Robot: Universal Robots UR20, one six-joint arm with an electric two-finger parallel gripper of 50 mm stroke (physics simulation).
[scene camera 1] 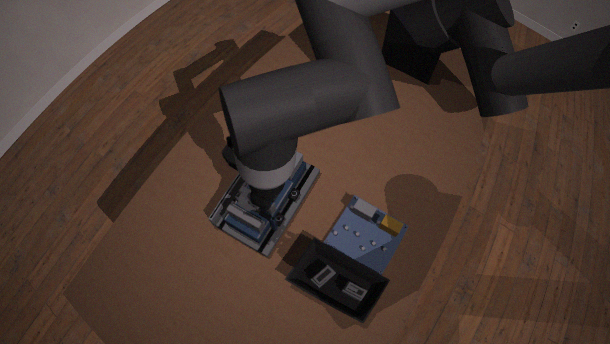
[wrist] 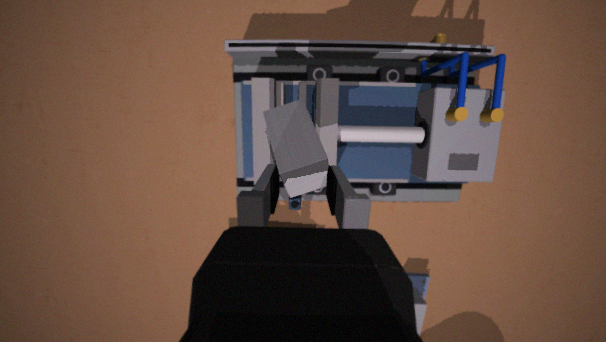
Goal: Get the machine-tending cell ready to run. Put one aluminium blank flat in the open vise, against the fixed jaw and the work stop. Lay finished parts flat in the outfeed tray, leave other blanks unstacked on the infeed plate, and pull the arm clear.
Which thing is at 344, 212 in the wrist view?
My gripper.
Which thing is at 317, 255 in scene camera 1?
A black outfeed tray.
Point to a moving jaw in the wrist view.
326, 89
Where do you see a grey cylinder block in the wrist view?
471, 136
